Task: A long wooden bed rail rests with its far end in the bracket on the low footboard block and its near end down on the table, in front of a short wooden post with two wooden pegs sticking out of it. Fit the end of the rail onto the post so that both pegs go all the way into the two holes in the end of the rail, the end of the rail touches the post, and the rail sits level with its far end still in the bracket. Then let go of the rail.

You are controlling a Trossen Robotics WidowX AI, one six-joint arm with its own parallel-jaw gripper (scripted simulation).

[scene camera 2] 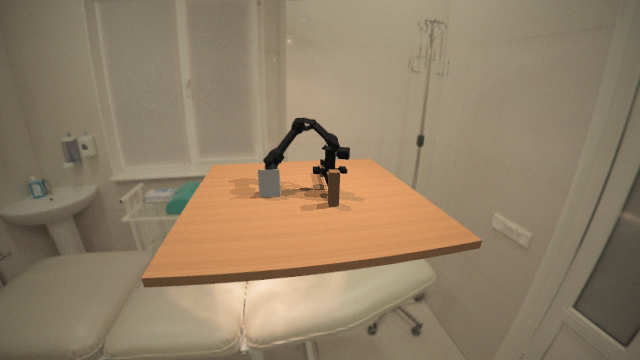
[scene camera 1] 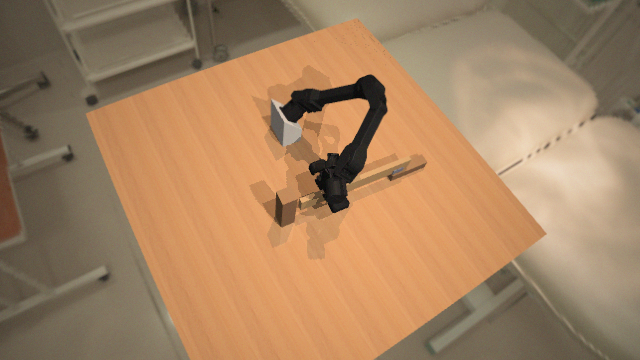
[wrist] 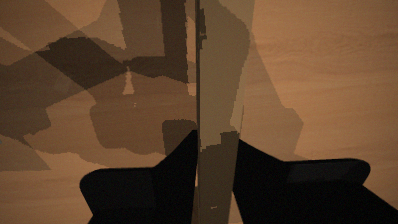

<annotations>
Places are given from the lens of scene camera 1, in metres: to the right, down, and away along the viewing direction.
wooden rail point(scene camera 1: 378, 173): 0.21, -0.02, 1.44
</annotations>
